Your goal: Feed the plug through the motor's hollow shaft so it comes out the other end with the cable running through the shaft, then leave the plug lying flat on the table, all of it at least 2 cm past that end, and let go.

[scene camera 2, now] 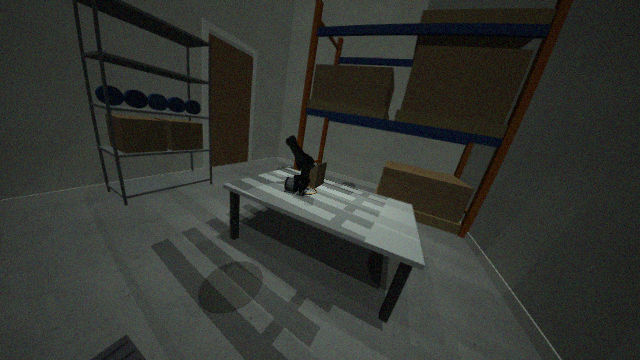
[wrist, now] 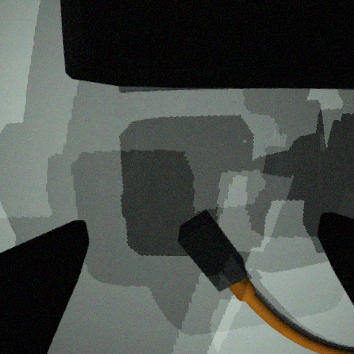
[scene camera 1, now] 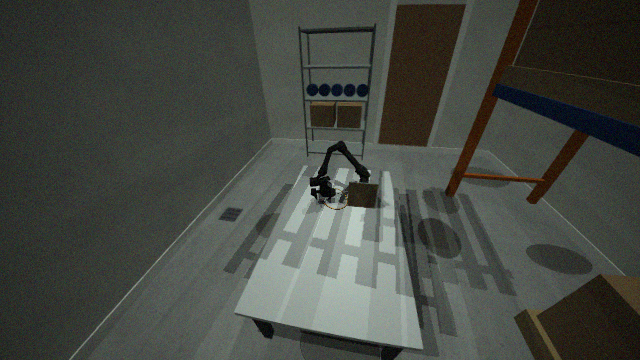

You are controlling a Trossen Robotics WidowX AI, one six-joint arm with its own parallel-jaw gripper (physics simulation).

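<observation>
Through the wrist view I see my gripper (wrist: pixel 203 228), open and holding nothing. A dark grey plug (wrist: pixel 200 236) is visible there too.
</observation>
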